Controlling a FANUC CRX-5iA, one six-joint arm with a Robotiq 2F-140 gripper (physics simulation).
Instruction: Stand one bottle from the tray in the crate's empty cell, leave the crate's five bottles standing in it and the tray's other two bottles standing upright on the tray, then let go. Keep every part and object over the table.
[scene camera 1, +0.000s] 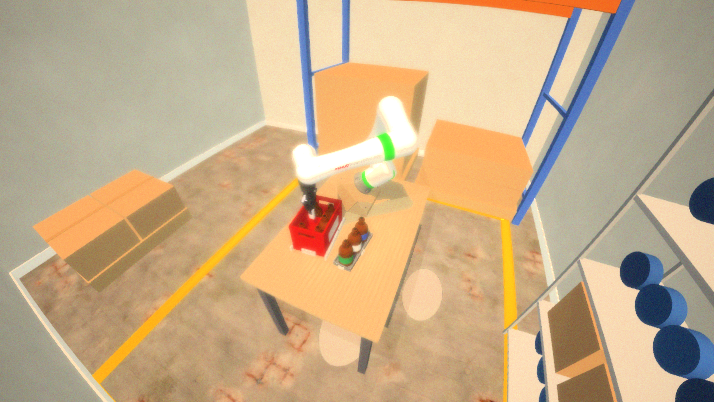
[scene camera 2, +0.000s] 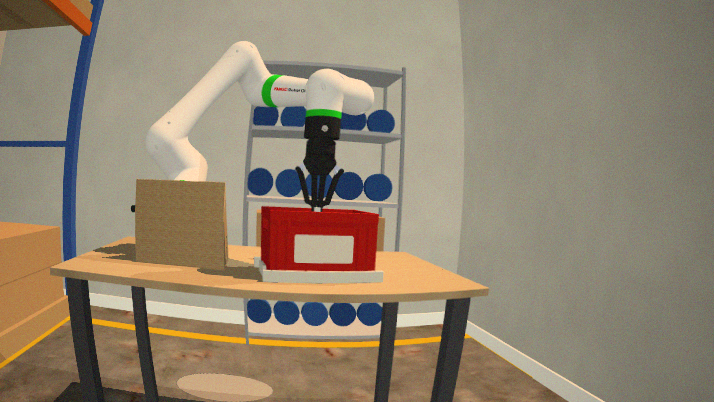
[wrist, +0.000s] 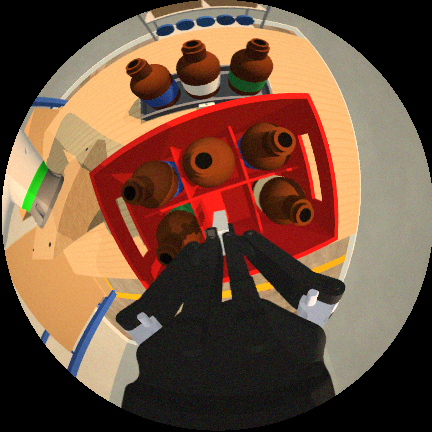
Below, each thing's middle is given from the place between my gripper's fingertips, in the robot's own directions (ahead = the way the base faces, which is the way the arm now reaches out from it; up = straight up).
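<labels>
Here is the white rail (scene camera 2: 279, 276), and my hand is 60 mm to the left of it, 20 mm short of it and 100 mm above it. The white-labelled bottle (wrist: 198, 69) is 260 mm to the left of my hand and 40 mm below it.
</labels>
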